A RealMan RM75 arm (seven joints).
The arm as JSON. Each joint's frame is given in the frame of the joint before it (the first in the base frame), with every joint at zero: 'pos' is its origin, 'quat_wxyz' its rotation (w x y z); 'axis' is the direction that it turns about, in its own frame. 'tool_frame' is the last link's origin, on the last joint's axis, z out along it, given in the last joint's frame.
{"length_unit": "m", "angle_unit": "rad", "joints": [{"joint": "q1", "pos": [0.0, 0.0, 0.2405], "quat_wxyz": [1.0, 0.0, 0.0, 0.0], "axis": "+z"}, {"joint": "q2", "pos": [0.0, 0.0, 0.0], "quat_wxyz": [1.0, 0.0, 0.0, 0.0], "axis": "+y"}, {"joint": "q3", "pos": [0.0, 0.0, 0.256], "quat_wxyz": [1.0, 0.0, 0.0, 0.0], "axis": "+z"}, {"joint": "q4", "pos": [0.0, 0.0, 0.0], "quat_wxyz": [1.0, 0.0, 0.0, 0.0], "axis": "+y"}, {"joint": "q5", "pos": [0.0, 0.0, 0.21], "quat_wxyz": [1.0, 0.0, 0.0, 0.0], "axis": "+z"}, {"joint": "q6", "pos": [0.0, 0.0, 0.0], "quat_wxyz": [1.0, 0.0, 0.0, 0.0], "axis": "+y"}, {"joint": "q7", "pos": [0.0, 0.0, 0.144], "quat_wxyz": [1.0, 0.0, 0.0, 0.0], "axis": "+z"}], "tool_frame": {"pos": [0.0, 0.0, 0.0], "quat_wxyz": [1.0, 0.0, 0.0, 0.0]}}
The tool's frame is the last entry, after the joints.
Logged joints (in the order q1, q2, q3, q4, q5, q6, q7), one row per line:
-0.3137, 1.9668, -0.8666, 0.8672, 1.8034, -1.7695, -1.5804
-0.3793, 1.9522, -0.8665, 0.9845, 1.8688, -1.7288, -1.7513
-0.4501, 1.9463, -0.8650, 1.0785, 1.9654, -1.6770, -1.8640
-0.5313, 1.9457, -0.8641, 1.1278, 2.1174, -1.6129, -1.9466
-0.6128, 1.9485, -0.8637, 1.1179, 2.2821, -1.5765, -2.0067
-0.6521, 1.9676, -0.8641, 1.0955, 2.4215, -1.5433, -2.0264
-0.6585, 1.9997, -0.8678, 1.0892, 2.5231, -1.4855, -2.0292
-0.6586, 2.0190, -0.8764, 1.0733, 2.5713, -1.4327, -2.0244
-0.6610, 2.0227, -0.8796, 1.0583, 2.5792, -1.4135, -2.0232
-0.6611, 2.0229, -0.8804, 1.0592, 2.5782, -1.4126, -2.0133
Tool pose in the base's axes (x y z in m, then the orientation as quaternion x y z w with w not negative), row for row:
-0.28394, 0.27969, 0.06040, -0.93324, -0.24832, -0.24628, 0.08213
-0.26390, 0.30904, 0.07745, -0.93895, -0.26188, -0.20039, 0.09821
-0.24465, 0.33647, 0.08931, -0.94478, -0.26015, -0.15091, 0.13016
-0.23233, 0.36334, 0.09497, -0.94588, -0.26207, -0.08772, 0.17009
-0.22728, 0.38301, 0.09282, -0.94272, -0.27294, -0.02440, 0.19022
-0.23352, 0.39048, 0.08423, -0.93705, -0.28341, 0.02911, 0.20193
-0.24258, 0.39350, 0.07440, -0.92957, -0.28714, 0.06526, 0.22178
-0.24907, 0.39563, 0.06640, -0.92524, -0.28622, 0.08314, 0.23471
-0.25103, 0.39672, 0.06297, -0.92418, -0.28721, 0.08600, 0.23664
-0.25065, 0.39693, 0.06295, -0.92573, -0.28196, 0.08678, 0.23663
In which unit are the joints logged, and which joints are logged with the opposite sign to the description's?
The joints are logged in radians. Opposite sign: q2, q3, q6.
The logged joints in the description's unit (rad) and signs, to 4 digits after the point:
-0.3137, -1.9668, 0.8666, 0.8672, 1.8034, 1.7695, -1.5804
-0.3793, -1.9522, 0.8665, 0.9845, 1.8688, 1.7288, -1.7513
-0.4501, -1.9463, 0.8650, 1.0785, 1.9654, 1.6770, -1.8640
-0.5313, -1.9457, 0.8641, 1.1278, 2.1174, 1.6129, -1.9466
-0.6128, -1.9485, 0.8637, 1.1179, 2.2821, 1.5765, -2.0067
-0.6521, -1.9676, 0.8641, 1.0955, 2.4215, 1.5433, -2.0264
-0.6585, -1.9997, 0.8678, 1.0892, 2.5231, 1.4855, -2.0292
-0.6586, -2.0190, 0.8764, 1.0733, 2.5713, 1.4327, -2.0244
-0.6610, -2.0227, 0.8796, 1.0583, 2.5792, 1.4135, -2.0232
-0.6611, -2.0229, 0.8804, 1.0592, 2.5782, 1.4126, -2.0133

